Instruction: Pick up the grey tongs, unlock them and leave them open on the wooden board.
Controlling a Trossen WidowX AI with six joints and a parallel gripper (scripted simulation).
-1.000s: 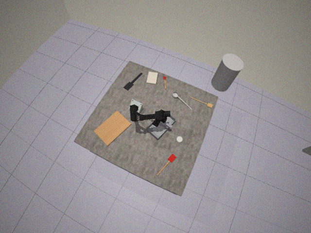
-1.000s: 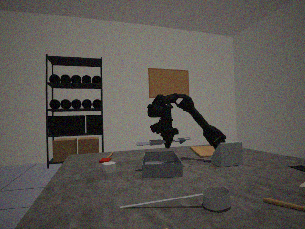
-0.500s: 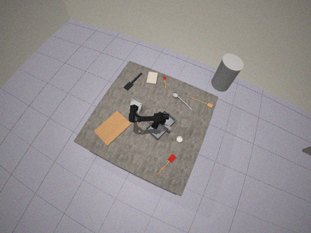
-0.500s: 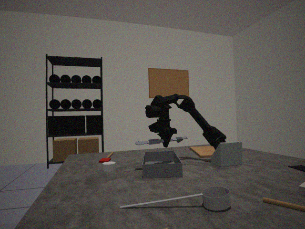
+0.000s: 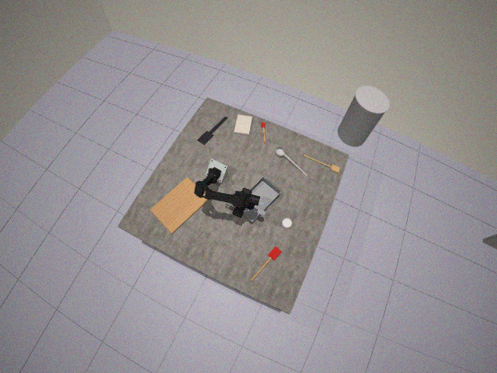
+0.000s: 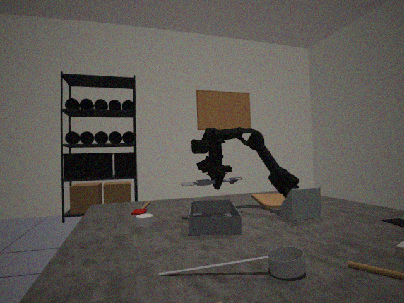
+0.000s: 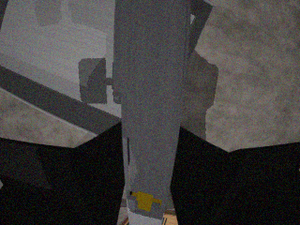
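The wooden board lies 400 mm behind my gripper tip, 180 mm to the right of it and 100 mm below it. From my gripper tip the other things lie so: yellow lock piece (30 mm behind, 10 mm to the right, 40 mm above); roasting tin (50 mm ahead, 120 mm to the left, 80 mm below); red spatula (320 mm ahead, 210 mm to the right, 100 mm below).
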